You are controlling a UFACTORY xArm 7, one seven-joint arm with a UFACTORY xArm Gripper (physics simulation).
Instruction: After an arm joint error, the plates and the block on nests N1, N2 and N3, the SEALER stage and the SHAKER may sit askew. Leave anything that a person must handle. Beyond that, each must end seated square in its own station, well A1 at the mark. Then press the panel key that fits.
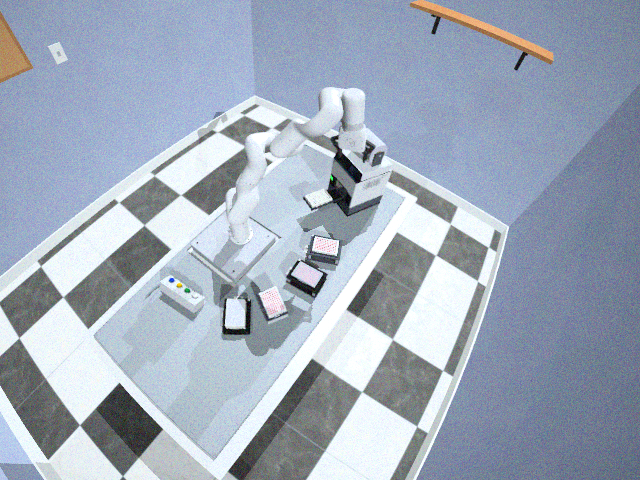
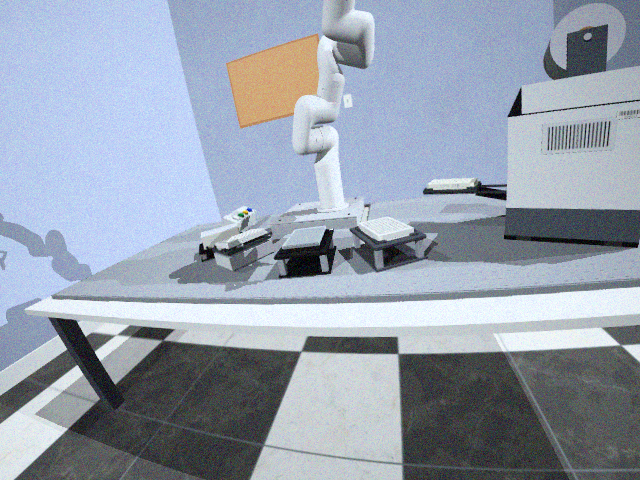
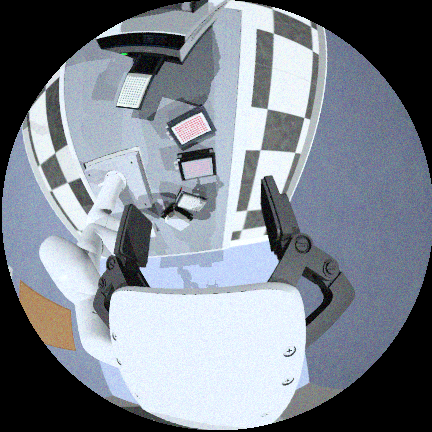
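Note:
My gripper (image 1: 353,150) (image 3: 195,201) is open and empty, high by the sealer (image 1: 361,188) (image 2: 573,170). A white plate (image 1: 317,198) (image 2: 453,184) (image 3: 134,91) lies on the sealer's extended stage. A red-welled plate (image 1: 325,245) (image 2: 385,228) (image 3: 190,128) is on a dark nest. A pinkish plate (image 1: 308,273) (image 2: 305,237) (image 3: 196,168) sits on a black nest. Another red-welled plate (image 1: 272,302) (image 2: 247,238) (image 3: 190,201) is on a light nest. A white-topped piece (image 1: 236,312) rests on a black base. Small skews, A1 marks and labels are unreadable.
The key panel (image 1: 180,295) (image 2: 240,213) has blue, yellow, green and white keys. It stands beyond the arm's base plate (image 1: 253,255) from the sealer. The sealer shows a green light (image 1: 331,178). The arm's links cross above the table.

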